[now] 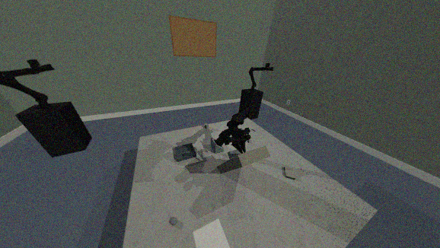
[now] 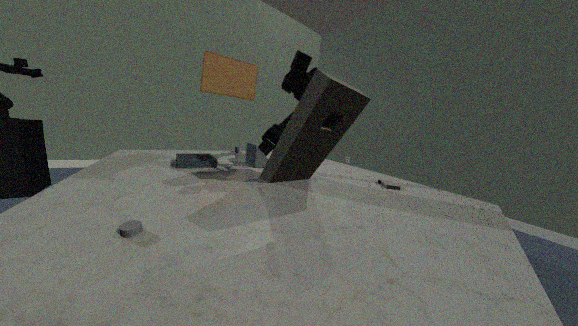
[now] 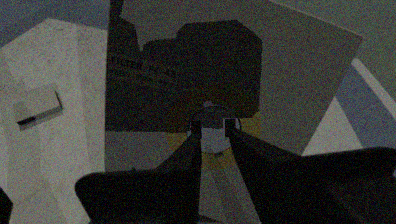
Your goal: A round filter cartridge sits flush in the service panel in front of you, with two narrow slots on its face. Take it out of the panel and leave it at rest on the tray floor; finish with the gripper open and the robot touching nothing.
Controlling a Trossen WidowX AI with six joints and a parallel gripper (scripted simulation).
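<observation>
Right now my gripper tip is 20 mm short of the round filter cartridge and 20 mm above it. Also, from my gripper tip: service panel (30 mm behind, 90 mm below); flat piece (130 mm ahead, 370 mm to the left, 250 mm below); dark square tray (420 mm behind, 250 mm to the right, 240 mm below).
</observation>
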